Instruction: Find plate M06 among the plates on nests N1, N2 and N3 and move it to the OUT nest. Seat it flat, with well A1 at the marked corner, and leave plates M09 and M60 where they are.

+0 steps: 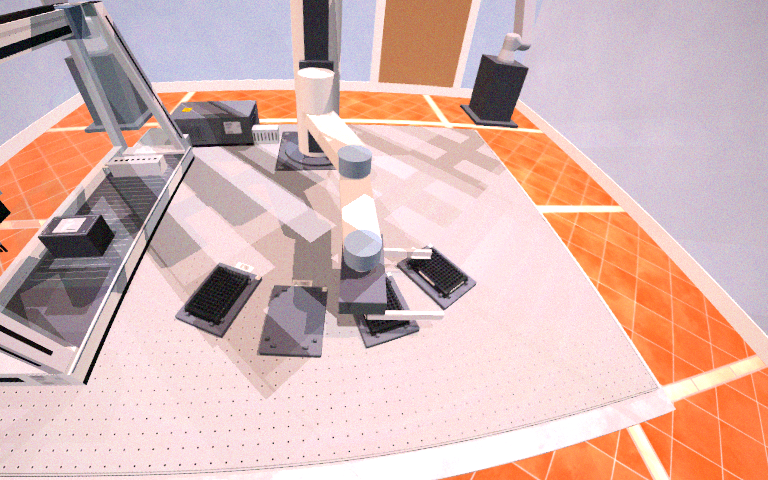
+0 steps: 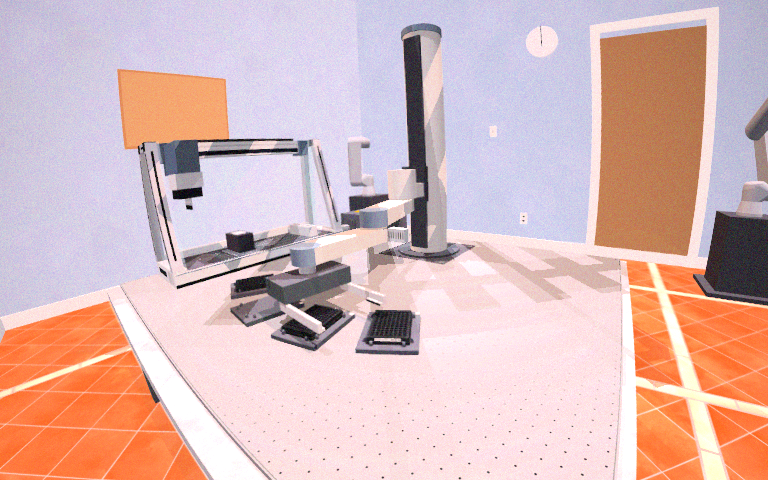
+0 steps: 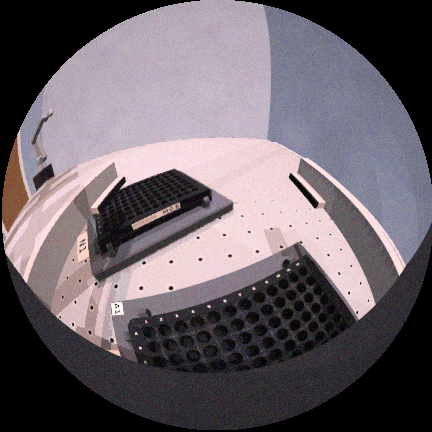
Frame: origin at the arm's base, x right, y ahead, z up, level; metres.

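Seen in the pictures: gripper, between the fingertips: (image 1: 436, 282) (image 2: 355, 313) (image 3: 205, 162); arm's base, origin of its link: (image 1: 319, 151) (image 2: 428, 252).
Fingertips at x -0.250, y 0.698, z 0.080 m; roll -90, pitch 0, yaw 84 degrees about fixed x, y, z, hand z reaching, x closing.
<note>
Pixels of each thing's top centre, then the offset from my fingertips to it. "*": a spot on its surface instead.
- Plate M06, centre of its top: (image 3: 142, 194) (image 2: 390, 322) (image 1: 438, 269) dx -0.034, dy -0.069, dz -0.041 m
- grey nest N1, centre of its top: (image 3: 143, 197) (image 2: 390, 324) (image 1: 438, 270) dx -0.034, dy -0.069, dz -0.045 m
- second black plate, centre of its top: (image 3: 264, 352) (image 1: 380, 302) (image 2: 313, 317) dx +0.121, dy +0.012, dz -0.041 m
- third black plate, centre of its top: (image 1: 217, 291) (image 2: 255, 280) dx +0.471, dy -0.037, dz -0.041 m
- bare grey nest, centre of its top: (image 1: 294, 315) (image 2: 265, 302) dx +0.302, dy +0.028, dz -0.045 m
- black box, a spot on its surface: (image 1: 76, 234) * dx +0.790, dy -0.136, dz +0.052 m
- dark grey case, a spot on its surface: (image 1: 215, 121) * dx +0.622, dy -0.733, dz +0.034 m
Plate M06 (image 1: 438, 271) (image 2: 390, 327) (image 3: 160, 192), black with many wells and a pale label reading M06, lies on grey nest N1 (image 1: 459, 294) (image 2: 390, 349) (image 3: 170, 232). A second black plate (image 1: 390, 325) (image 2: 331, 316) (image 3: 240, 325) lies on the neighbouring nest, with an A1 mark by its corner; its name is unreadable. A third black plate (image 1: 219, 294) (image 2: 253, 283) is on the far-left nest. The bare grey nest (image 1: 294, 316) (image 2: 249, 313) holds no plate; its label is unreadable. My gripper (image 1: 436, 284) (image 2: 352, 314) (image 3: 205, 162) is wide open and empty, above the neighbouring nest and beside N1.
A framed gantry deck (image 1: 93, 339) (image 2: 220, 266) stands at the left, with a black box (image 1: 76, 234) (image 2: 240, 240) on it. A dark grey case (image 1: 215, 121) stands at the back left. The arm's column (image 1: 315, 113) (image 2: 433, 141) rises from the back of the table.
</note>
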